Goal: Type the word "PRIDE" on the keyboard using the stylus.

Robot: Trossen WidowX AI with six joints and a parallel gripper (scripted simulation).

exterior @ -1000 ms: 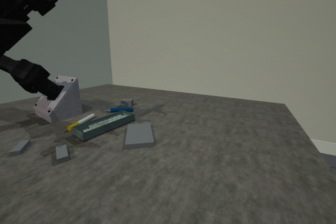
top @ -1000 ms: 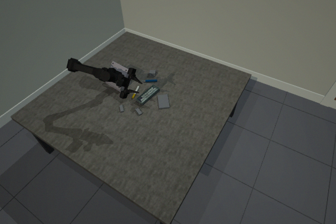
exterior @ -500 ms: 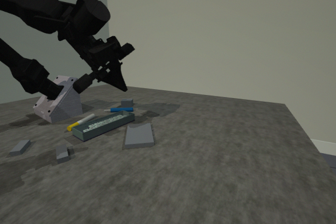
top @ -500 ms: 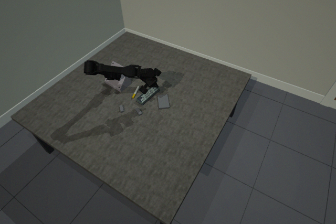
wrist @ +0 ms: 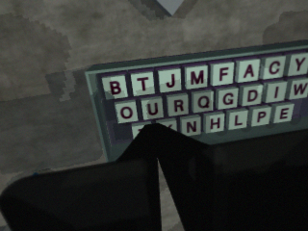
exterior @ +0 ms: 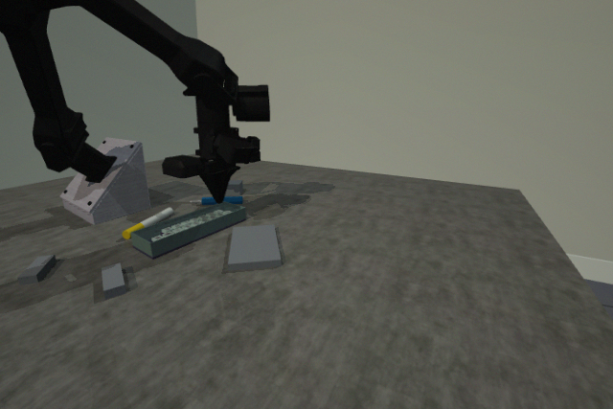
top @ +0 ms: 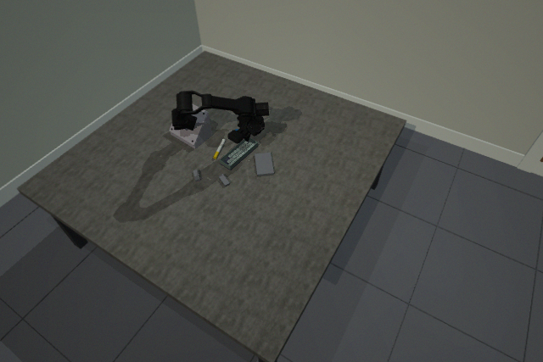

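My gripper tip is 100 mm past the blue stylus, 60 mm to the right of it and 30 mm above it. From my gripper tip the other things lie so: yellow-and-white pen 100 mm to the right, 90 mm behind, 30 mm below; then flat grey slab 130 mm ahead, 50 mm to the right, 30 mm below.
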